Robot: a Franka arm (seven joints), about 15 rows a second.
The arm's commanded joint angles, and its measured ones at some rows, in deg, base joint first. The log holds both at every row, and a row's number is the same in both.
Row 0, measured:
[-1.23, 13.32, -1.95, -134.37, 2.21, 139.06, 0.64]
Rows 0 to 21, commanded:
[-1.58, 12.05, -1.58, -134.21, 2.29, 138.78, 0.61]
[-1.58, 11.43, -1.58, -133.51, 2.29, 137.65, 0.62]
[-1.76, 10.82, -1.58, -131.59, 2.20, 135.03, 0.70]
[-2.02, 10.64, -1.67, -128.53, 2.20, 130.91, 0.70]
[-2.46, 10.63, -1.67, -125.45, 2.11, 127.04, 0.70]
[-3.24, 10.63, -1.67, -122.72, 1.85, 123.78, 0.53]
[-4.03, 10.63, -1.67, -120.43, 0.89, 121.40, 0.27]
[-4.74, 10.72, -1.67, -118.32, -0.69, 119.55, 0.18]
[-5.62, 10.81, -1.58, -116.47, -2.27, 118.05, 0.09]
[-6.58, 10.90, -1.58, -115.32, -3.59, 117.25, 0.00]
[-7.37, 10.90, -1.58, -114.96, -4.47, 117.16, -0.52]
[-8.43, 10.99, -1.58, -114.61, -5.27, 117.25, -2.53]
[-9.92, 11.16, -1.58, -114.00, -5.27, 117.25, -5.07]
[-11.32, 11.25, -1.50, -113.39, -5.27, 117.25, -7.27]
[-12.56, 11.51, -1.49, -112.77, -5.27, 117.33, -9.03]
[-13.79, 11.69, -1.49, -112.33, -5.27, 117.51, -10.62]
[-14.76, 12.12, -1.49, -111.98, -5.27, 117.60, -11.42]
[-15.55, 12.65, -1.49, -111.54, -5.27, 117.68, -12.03]
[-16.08, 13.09, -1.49, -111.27, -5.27, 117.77, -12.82]
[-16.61, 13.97, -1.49, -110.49, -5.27, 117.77, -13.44]
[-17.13, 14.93, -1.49, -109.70, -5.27, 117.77, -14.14]
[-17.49, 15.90, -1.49, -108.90, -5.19, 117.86, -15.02]
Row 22, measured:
[-15.98, 13.28, -2.40, -111.63, -4.68, 118.05, -13.31]
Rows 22 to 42, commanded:
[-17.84, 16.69, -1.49, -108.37, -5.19, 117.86, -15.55]
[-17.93, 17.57, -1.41, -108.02, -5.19, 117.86, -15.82]
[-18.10, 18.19, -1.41, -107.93, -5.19, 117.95, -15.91]
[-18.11, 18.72, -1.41, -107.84, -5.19, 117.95, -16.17]
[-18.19, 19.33, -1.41, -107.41, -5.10, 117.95, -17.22]
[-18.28, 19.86, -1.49, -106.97, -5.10, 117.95, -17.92]
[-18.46, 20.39, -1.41, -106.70, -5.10, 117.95, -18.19]
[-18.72, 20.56, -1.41, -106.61, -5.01, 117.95, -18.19]
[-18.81, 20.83, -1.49, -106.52, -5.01, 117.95, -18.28]
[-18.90, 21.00, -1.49, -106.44, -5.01, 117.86, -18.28]
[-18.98, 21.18, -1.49, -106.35, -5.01, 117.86, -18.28]
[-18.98, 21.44, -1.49, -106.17, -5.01, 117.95, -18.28]
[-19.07, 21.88, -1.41, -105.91, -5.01, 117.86, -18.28]
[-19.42, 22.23, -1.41, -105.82, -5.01, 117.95, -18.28]
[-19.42, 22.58, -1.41, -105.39, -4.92, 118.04, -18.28]
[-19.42, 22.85, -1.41, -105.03, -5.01, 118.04, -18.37]
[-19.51, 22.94, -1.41, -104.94, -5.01, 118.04, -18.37]
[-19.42, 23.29, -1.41, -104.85, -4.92, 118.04, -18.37]
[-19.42, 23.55, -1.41, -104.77, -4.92, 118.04, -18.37]
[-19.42, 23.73, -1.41, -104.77, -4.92, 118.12, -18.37]
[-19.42, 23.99, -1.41, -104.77, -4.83, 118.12, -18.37]
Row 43, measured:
[-18.26, 22.98, -2.35, -105.90, -4.68, 118.40, -17.57]
